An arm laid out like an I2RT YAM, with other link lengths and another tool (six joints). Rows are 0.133 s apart.
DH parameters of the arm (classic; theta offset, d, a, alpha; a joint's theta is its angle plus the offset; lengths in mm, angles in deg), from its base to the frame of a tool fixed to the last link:
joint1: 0 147.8 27.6 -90
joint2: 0 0 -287.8 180
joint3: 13.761 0 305.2 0
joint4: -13.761 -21.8 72.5 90
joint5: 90 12.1 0 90
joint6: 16.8 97.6 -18.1 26
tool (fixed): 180 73.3 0 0
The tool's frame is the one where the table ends.
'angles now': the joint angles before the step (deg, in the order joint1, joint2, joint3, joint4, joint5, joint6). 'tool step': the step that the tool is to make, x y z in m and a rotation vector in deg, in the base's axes. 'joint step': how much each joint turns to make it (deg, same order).
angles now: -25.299 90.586 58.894 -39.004 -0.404 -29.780
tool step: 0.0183 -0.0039 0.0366 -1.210 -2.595 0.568
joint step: 0.570 -0.090 6.073 -3.300 0.000 0.002
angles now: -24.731 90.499 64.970 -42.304 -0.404 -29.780
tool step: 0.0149 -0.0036 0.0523 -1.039 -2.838 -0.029
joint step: 0.393 -0.370 8.435 -5.788 -0.044 0.480
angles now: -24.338 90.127 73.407 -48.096 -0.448 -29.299
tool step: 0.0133 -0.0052 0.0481 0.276 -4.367 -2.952
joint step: 0.182 -0.045 7.271 -3.405 -0.391 3.721
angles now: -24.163 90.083 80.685 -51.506 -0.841 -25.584
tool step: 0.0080 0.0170 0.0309 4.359 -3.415 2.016
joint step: 0.527 -0.008 4.664 -3.229 -5.399 1.379
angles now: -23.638 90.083 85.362 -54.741 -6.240 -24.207
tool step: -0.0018 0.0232 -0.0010 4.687 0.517 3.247
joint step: 0.957 0.027 0.195 -2.485 -4.701 0.018
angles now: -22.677 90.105 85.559 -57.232 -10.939 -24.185
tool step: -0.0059 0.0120 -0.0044 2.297 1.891 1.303
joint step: 0.583 0.069 0.011 -2.567 -1.578 -0.007
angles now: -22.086 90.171 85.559 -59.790 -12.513 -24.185
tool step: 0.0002 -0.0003 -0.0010 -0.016 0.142 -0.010
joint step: -0.006 0.123 -0.006 -0.002 0.063 -0.026
